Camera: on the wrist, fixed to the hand. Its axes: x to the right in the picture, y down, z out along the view.
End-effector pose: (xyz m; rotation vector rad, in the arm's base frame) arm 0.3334 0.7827 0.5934 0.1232 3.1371 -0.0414
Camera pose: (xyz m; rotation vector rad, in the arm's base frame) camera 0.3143 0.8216 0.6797 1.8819 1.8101 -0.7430
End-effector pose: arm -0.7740 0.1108 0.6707 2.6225 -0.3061 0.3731
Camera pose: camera -0.7814 0.1192 0.7666 -1.8704 2.0126 -0.2002
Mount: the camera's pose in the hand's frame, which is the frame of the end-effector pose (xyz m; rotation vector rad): 0.0218 0.0350 -0.0873 0.5631 -0.4770 1.4672
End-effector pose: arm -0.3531 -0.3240 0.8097 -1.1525 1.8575 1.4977
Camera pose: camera -0.3825 -0.4122 0.8358 1.0147 2.5004 1.3692
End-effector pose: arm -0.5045 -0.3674 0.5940 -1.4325 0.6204 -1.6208
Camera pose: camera -0.5781 -0.4185 0.5581 -0.5325 0.5976 -0.2085
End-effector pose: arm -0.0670 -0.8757 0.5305 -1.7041 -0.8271 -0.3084
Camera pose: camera -0.0095 -0.9520 0.5443 -1.4237 0.1866 1.2336
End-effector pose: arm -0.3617 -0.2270 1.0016 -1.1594 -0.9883 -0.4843
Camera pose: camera -0.2896 -0.2909 0.9955 -1.1690 -0.3737 1.2017
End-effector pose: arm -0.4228 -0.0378 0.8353 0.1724 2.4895 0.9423
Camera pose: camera -0.4846 -0.0571 0.9069 2.2536 1.7998 0.4300
